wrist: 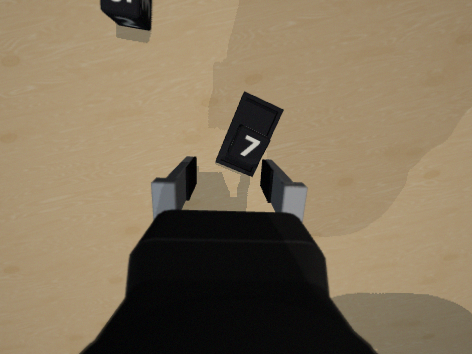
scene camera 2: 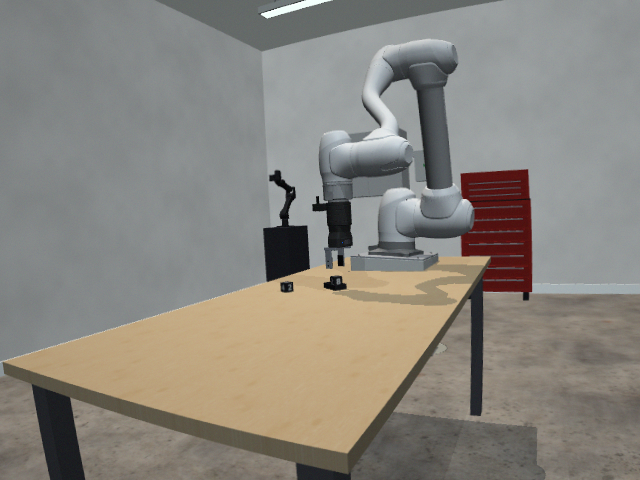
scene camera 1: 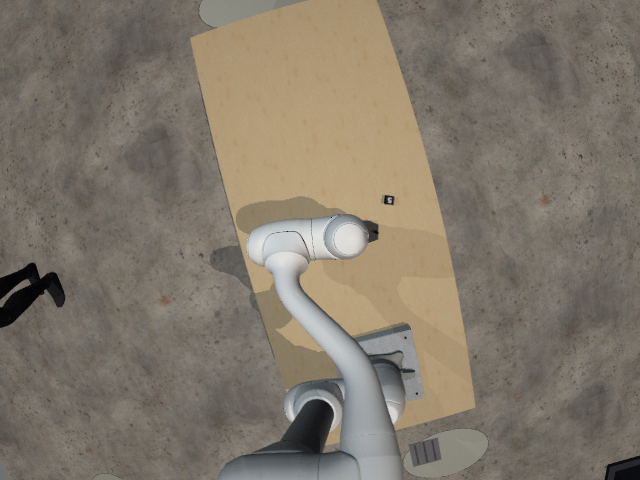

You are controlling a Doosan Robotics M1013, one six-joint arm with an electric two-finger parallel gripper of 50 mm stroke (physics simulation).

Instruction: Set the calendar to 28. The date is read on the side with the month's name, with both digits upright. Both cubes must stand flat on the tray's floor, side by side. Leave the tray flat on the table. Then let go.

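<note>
The black tray [scene camera 2: 337,288] [wrist: 256,114] rests on the table, turned at an angle in the wrist view. One black cube [scene camera 2: 336,280] [wrist: 248,146] stands in its nearer half in that view, a 7 on top; its side towards scene camera 2 seems to read 8. The other half is empty. The other cube [scene camera 1: 388,199] [scene camera 2: 286,286] [wrist: 131,9] lies loose on the table, a 5 on top and a 2 on a side. My gripper [scene camera 2: 334,265] [wrist: 229,171] is open and empty, above the table near the tray. The arm hides the tray in scene camera 1. No month name is legible.
The wooden table [scene camera 1: 310,103] [scene camera 2: 232,361] carries the robot's base plate [scene camera 1: 415,361] [scene camera 2: 387,262]. A red drawer cabinet [scene camera 2: 498,232] and a black pedestal [scene camera 2: 285,253] with a small arm stand beyond the table. A person's dark legs [scene camera 1: 23,297] show left of the table.
</note>
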